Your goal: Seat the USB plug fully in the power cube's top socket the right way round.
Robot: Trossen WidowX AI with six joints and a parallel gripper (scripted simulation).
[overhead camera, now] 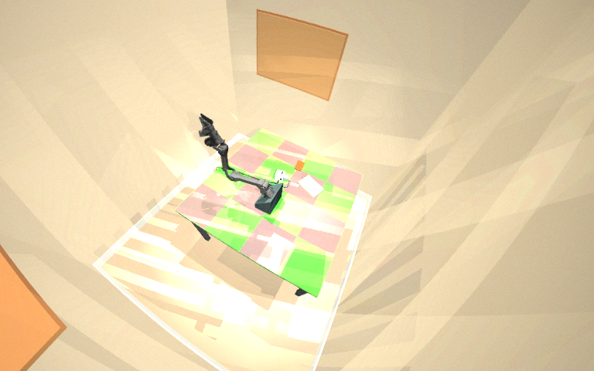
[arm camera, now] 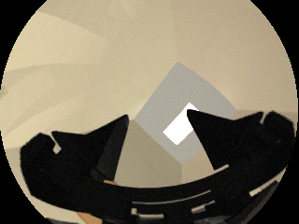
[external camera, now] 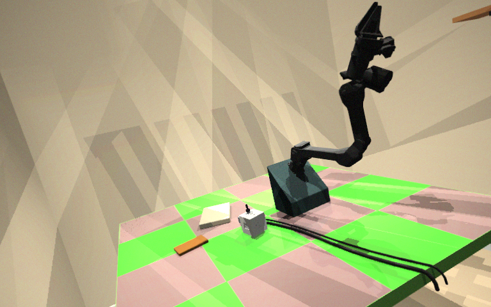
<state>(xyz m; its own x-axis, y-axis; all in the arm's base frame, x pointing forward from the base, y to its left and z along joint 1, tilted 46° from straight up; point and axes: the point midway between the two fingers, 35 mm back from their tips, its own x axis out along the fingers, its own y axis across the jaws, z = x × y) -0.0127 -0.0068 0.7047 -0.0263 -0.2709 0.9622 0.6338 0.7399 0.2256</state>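
My gripper tip is 610 mm above the USB plug, 440 mm to the left of it and 360 mm short of it. Also, from my gripper tip: white flat slab: 720 mm to the right, 690 mm below, 430 mm ahead; then orange flat block: 700 mm below, 610 mm ahead, 510 mm to the right.
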